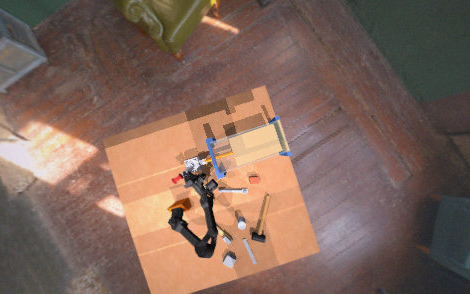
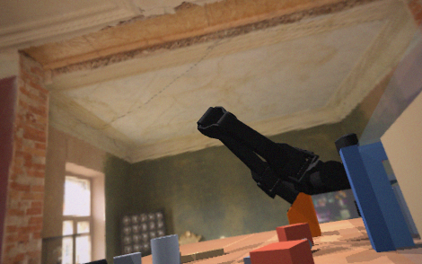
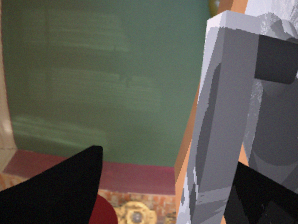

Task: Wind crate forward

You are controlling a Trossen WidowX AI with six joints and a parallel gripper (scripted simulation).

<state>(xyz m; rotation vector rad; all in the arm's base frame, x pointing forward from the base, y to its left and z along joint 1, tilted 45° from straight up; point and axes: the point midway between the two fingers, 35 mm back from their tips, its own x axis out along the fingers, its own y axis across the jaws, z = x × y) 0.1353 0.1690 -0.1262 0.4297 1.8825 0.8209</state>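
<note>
The winch handle lies 1 cm to the right of my gripper tip, 1 cm below it and 1 cm behind it. Round my gripper tip: grey hand winch: 10 cm below, 3 cm ahead, 1 cm to the left; red knob: 4 cm behind, 3 cm to the right, 2 cm above; clear-panelled guard cubby: 45 cm ahead, 4 cm to the left, 1 cm below.
</note>
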